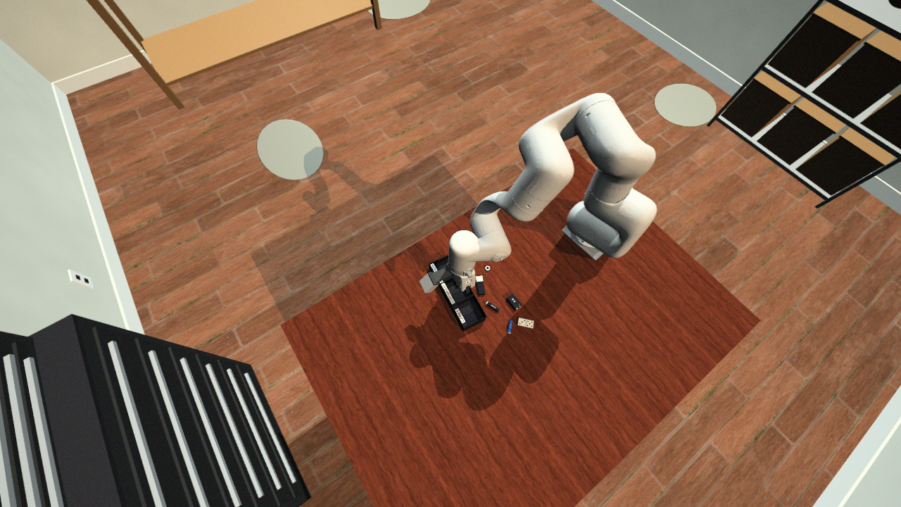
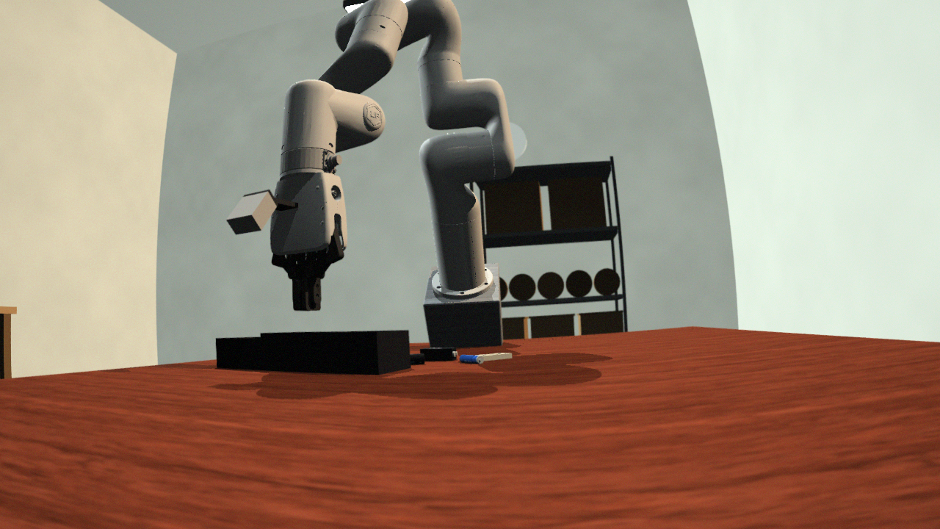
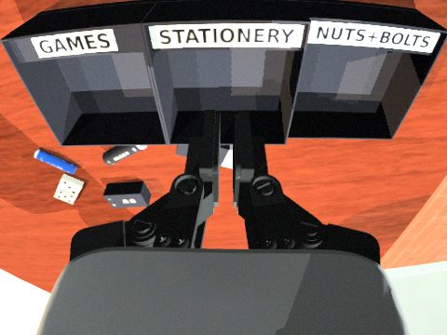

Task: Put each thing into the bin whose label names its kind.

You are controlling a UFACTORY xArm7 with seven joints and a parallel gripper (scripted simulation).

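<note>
My hand is 140 mm past the nut, 10 mm to the right of it and 90 mm above it. From my hand the other things lie so: black bin row: 10 mm ahead, 70 mm below; black cylindrical battery: 50 mm behind, 120 mm to the left, 90 mm below; black boxy battery: 110 mm behind, 170 mm to the left, 90 mm below.
</note>
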